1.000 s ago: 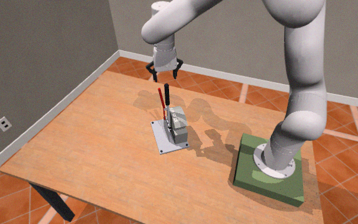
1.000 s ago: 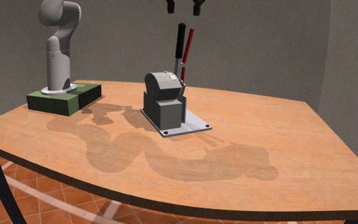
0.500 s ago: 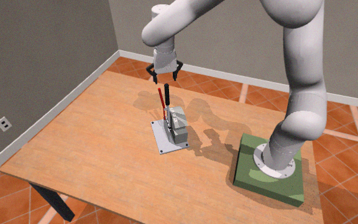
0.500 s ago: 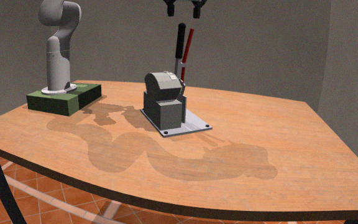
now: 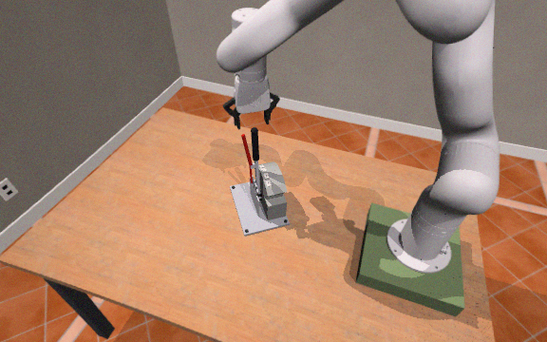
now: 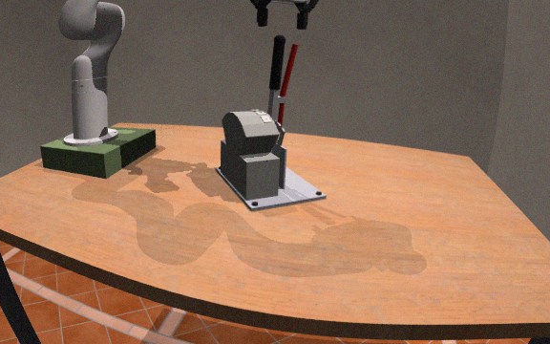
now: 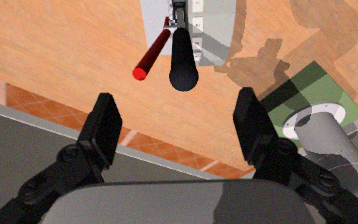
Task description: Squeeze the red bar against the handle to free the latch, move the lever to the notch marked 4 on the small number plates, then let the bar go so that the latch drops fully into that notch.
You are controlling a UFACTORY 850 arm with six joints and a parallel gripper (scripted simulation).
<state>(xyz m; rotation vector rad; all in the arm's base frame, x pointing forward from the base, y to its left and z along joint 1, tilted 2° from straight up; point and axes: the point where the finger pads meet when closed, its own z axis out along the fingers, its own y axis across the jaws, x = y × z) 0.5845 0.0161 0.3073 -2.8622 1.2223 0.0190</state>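
Right now my hand is 20 mm to the right of the red bar and 170 mm above it.
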